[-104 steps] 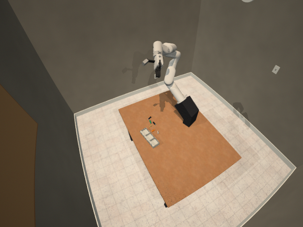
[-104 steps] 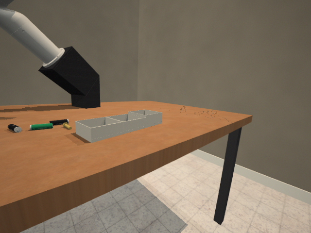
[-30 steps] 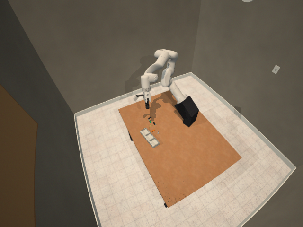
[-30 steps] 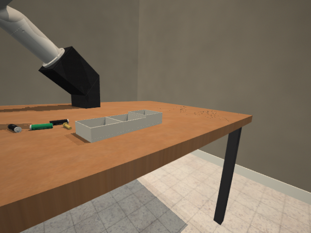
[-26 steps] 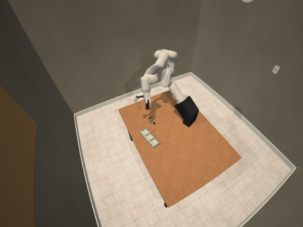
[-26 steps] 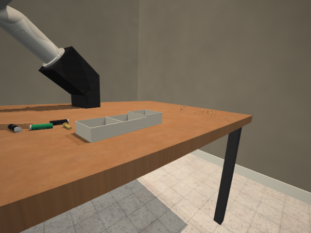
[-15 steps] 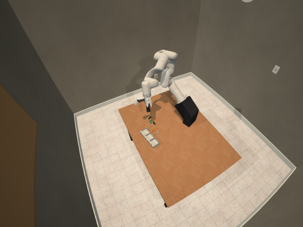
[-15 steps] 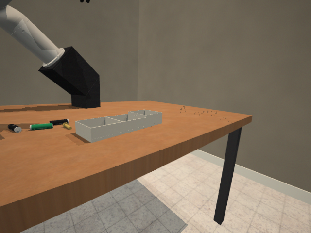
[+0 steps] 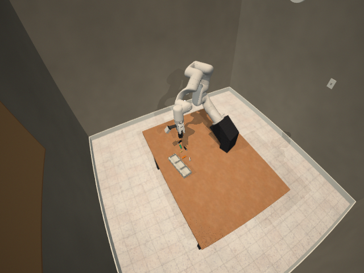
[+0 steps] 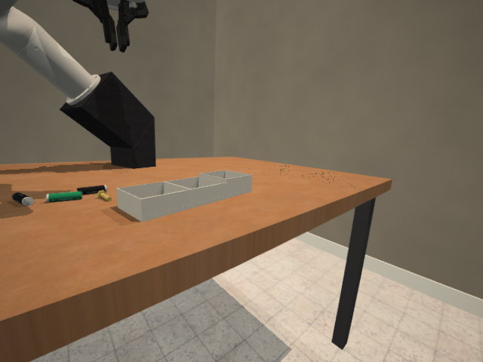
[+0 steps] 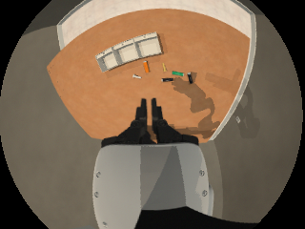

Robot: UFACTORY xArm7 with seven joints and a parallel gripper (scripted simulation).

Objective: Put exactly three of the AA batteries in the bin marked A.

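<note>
The three-compartment bin lies 100 mm ahead of my hand, 90 mm to the left of it and 260 mm below it. From my hand the other things lie so: yellow piece: 20 mm behind, 30 mm to the right, 270 mm below; orange battery: 10 mm ahead, 40 mm to the left, 270 mm below; black AA battery: 70 mm behind, 30 mm to the right, 270 mm below.
</note>
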